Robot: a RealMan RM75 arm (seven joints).
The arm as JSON. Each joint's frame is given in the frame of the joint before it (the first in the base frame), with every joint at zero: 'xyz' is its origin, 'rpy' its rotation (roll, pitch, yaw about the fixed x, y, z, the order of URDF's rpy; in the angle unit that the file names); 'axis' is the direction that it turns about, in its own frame. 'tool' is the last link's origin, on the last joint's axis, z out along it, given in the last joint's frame.
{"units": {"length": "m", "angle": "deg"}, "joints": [
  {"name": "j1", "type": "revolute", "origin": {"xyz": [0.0, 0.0, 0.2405], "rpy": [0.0, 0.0, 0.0]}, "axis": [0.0, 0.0, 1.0]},
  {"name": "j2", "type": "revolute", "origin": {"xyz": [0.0, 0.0, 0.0], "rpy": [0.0, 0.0, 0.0]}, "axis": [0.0, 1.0, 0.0]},
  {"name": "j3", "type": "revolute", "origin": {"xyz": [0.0, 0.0, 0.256], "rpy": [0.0, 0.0, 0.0]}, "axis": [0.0, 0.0, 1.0]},
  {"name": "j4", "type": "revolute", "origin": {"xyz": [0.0, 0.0, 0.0], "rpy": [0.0, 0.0, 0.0]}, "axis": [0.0, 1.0, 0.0]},
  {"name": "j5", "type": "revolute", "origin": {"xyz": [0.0, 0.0, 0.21], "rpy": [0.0, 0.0, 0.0]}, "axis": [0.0, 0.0, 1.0]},
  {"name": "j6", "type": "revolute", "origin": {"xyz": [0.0, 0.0, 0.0], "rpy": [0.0, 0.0, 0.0]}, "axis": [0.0, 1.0, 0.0]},
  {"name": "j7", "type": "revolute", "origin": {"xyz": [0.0, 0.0, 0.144], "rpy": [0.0, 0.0, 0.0]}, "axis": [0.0, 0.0, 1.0]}
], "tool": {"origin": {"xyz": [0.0, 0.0, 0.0], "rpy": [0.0, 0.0, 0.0]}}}
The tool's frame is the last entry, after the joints.
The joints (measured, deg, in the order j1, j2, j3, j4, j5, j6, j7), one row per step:
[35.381 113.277 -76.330 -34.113 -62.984 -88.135 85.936]
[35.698 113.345 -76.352 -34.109 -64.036 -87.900 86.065]
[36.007 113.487 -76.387 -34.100 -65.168 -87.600 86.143]
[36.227 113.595 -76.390 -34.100 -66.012 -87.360 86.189]
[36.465 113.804 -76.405 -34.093 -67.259 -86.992 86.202]
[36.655 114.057 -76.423 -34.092 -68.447 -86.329 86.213]
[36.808 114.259 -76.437 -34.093 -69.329 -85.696 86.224]
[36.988 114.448 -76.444 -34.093 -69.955 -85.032 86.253]
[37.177 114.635 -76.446 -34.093 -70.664 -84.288 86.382]
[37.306 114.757 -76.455 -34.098 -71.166 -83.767 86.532]
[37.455 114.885 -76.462 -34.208 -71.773 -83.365 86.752]
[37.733 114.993 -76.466 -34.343 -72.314 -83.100 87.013]
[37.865 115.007 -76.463 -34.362 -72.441 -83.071 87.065]
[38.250 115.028 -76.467 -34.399 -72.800 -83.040 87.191]
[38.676 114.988 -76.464 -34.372 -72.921 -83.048 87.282]
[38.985 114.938 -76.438 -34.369 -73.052 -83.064 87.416]
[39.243 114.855 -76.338 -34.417 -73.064 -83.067 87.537]
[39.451 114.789 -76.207 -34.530 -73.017 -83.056 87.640]
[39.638 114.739 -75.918 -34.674 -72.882 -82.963 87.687]
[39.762 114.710 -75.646 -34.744 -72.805 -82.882 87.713]
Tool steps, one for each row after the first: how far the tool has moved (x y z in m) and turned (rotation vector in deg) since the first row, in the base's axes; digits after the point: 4 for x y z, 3 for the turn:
[-0.0005 0.0002 -0.0026 -0.392 -0.984 0.280]
[-0.0011 0.0002 -0.0058 -0.782 -2.025 0.556]
[-0.0014 0.0003 -0.0081 -1.029 -2.797 0.747]
[-0.0014 0.0001 -0.0118 -1.377 -3.919 0.973]
[-0.0011 0.0003 -0.0158 -1.554 -5.066 0.939]
[-0.0008 0.0007 -0.0188 -1.604 -5.960 0.831]
[-0.0010 0.0016 -0.0213 -1.548 -6.635 0.661]
[-0.0010 0.0027 -0.0239 -1.529 -7.399 0.398]
[-0.0010 0.0034 -0.0257 -1.553 -7.941 0.182]
[-0.0014 0.0038 -0.0274 -1.666 -8.512 0.139]
[-0.0029 0.0045 -0.0288 -1.826 -8.979 0.300]
[-0.0036 0.0048 -0.0291 -1.868 -9.087 0.421]
[-0.0056 0.0055 -0.0298 -2.004 -9.401 0.817]
[-0.0079 0.0065 -0.0298 -2.060 -9.535 1.187]
[-0.0094 0.0074 -0.0296 -2.128 -9.659 1.427]
[-0.0109 0.0085 -0.0287 -2.053 -9.660 1.595]
[-0.0125 0.0096 -0.0277 -1.899 -9.577 1.742]
[-0.0141 0.0113 -0.0260 -1.522 -9.343 1.782]
[-0.0151 0.0126 -0.0248 -1.222 -9.159 1.743]

